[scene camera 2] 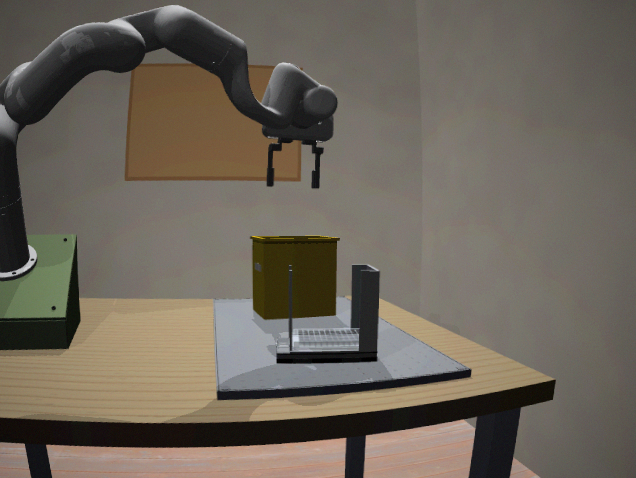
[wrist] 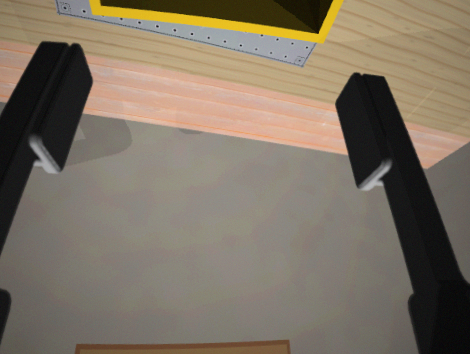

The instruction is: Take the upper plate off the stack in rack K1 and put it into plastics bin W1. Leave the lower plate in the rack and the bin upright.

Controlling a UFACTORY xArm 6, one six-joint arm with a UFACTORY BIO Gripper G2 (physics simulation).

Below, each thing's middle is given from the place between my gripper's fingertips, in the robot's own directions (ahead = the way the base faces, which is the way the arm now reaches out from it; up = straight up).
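Relative to the yellow plastics bin W1 point(scene camera 2: 313, 259), my gripper is 21 cm above and 1 cm to the left. The clear plate point(scene camera 2: 302, 339) is 36 cm to the right of my hand, 27 cm below it and 4 cm behind it.
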